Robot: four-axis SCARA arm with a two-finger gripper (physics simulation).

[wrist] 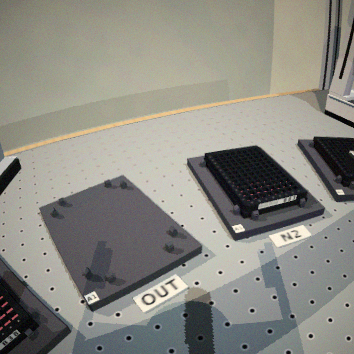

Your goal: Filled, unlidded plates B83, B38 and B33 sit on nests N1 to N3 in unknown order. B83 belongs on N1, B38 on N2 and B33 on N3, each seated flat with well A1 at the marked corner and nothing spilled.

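Frame: origin at the arm's base, x ahead, y left, z up, level; metres.
Seen in the pictures: gripper, between the fingertips: point(181, 138).
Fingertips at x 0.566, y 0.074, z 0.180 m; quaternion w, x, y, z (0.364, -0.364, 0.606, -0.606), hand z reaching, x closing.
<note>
A point is followed by its place in that frame.
My gripper point(181, 138) {x 0.565, y 0.074, z 0.180 m} is open and empty; one fingertip shows at the left edge, and the other barely shows at the right edge. A black filled plate point(252, 175) {x 0.699, y -0.091, z 0.038 m} sits between the corner posts of nest N2 point(277, 225) {x 0.629, y -0.073, z 0.019 m}; its label is too small to read. Another black plate point(337, 154) {x 0.677, y -0.247, z 0.038 m}, cut off at the right, sits on a dark nest point(324, 175) {x 0.663, y -0.200, z 0.023 m}. At the lower left, a plate with reddish wells point(11, 314) {x 0.627, y 0.198, z 0.036 m} sits on a nest point(56, 334) {x 0.605, y 0.166, z 0.024 m}; its cut-off label seems to read B38. Well A1's position on the plates cannot be told.
The empty OUT nest point(120, 230) {x 0.698, y 0.077, z 0.025 m} has short corner posts and an A1 tag at its near left corner. The OUT card point(160, 293) {x 0.616, y 0.071, z 0.015 m} and N2 card point(290, 235) {x 0.612, y -0.078, z 0.015 m} lie in front of their nests. A pale wall stands behind, and a white-framed structure point(341, 106) {x 0.805, y -0.450, z 0.047 m} stands at the upper right.
</note>
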